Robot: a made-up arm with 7 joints. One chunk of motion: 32 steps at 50 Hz.
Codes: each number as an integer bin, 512 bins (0 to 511) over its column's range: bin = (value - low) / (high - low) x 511, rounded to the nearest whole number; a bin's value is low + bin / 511 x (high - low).
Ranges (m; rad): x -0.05..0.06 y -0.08..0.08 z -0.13..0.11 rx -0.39..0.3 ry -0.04..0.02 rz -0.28..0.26
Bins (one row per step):
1: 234 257 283 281 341 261
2: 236 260 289 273 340 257
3: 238 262 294 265 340 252
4: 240 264 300 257 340 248
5: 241 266 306 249 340 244
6: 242 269 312 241 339 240
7: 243 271 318 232 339 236
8: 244 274 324 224 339 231
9: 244 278 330 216 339 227
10: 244 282 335 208 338 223
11: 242 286 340 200 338 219
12: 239 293 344 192 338 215
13: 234 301 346 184 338 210
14: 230 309 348 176 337 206
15: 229 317 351 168 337 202
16: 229 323 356 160 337 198
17: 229 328 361 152 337 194
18: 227 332 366 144 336 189
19: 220 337 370 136 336 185
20: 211 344 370 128 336 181
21: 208 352 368 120 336 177
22: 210 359 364 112 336 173
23: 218 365 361 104 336 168
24: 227 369 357 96 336 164
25: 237 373 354 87 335 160
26: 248 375 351 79 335 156
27: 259 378 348 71 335 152
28: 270 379 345 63 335 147
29: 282 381 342 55 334 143
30: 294 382 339 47 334 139
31: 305 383 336 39 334 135
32: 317 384 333 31 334 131
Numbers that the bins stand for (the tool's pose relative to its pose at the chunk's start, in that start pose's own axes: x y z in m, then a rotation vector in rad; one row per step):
1: 0.0004 0.0005 0.0029 -0.0106 0.0000 -0.0042
2: 0.0008 0.0014 0.0057 -0.0214 -0.0001 -0.0084
3: 0.0012 0.0020 0.0081 -0.0322 -0.0001 -0.0137
4: 0.0017 0.0027 0.0109 -0.0430 -0.0001 -0.0179
5: 0.0019 0.0033 0.0137 -0.0538 -0.0001 -0.0222
6: 0.0021 0.0042 0.0165 -0.0646 -0.0002 -0.0264
7: 0.0023 0.0049 0.0194 -0.0767 -0.0002 -0.0306
8: 0.0025 0.0058 0.0222 -0.0875 -0.0002 -0.0359
9: 0.0025 0.0070 0.0250 -0.0983 -0.0002 -0.0401
10: 0.0025 0.0083 0.0273 -0.1091 -0.0003 -0.0443
11: 0.0021 0.0095 0.0297 -0.1199 -0.0003 -0.0486
12: 0.0014 0.0117 0.0316 -0.1307 -0.0003 -0.0528
13: 0.0004 0.0142 0.0325 -0.1415 -0.0003 -0.0581
14: -0.0005 0.0168 0.0334 -0.1523 -0.0004 -0.0623
15: -0.0007 0.0193 0.0349 -0.1632 -0.0004 -0.0665
16: -0.0007 0.0211 0.0372 -0.1740 -0.0004 -0.0708
17: -0.0007 0.0227 0.0395 -0.1848 -0.0004 -0.0750
18: -0.0011 0.0240 0.0419 -0.1956 -0.0005 -0.0803
19: -0.0026 0.0255 0.0438 -0.2064 -0.0005 -0.0845
20: -0.0046 0.0277 0.0438 -0.2172 -0.0005 -0.0887
21: -0.0052 0.0302 0.0428 -0.2280 -0.0005 -0.0930
22: -0.0048 0.0324 0.0410 -0.2388 -0.0005 -0.0972
23: -0.0031 0.0343 0.0395 -0.2496 -0.0005 -0.1025
24: -0.0011 0.0355 0.0377 -0.2604 -0.0005 -0.1067
25: 0.0010 0.0368 0.0363 -0.2725 -0.0007 -0.1109
26: 0.0034 0.0374 0.0349 -0.2833 -0.0007 -0.1151
27: 0.0058 0.0384 0.0334 -0.2941 -0.0007 -0.1194
28: 0.0081 0.0387 0.0320 -0.3049 -0.0007 -0.1247
29: 0.0107 0.0393 0.0306 -0.3157 -0.0008 -0.1289
30: 0.0133 0.0396 0.0292 -0.3265 -0.0008 -0.1331
31: 0.0157 0.0399 0.0278 -0.3373 -0.0008 -0.1373
32: 0.0182 0.0402 0.0264 -0.3481 -0.0008 -0.1416

